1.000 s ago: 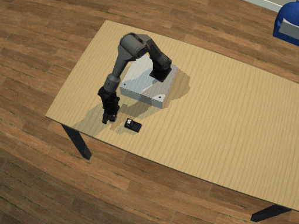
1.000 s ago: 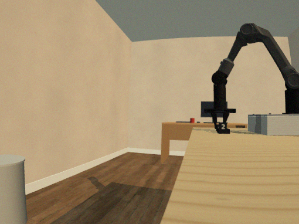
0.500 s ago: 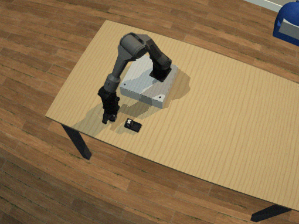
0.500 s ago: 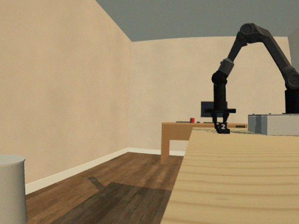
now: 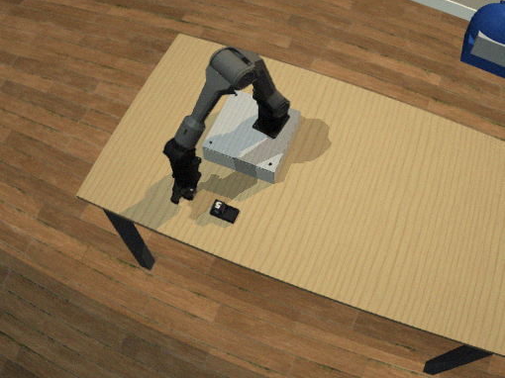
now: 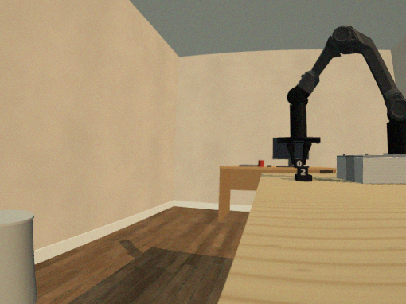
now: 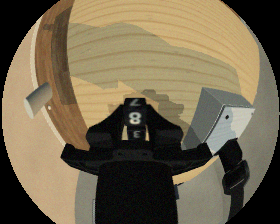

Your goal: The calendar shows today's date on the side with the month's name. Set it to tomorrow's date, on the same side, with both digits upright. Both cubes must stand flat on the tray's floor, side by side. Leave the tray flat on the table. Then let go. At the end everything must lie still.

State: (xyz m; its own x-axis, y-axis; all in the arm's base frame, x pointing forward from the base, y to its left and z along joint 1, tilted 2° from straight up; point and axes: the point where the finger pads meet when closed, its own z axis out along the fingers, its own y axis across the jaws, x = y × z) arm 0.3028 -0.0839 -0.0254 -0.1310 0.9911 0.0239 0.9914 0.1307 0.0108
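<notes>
My gripper is now 10 mm past the black calendar cube, 90 mm to the right of it and 20 mm above it. Round my hand: calendar tray (20 mm behind, 100 mm to the left, 40 mm below).
</notes>
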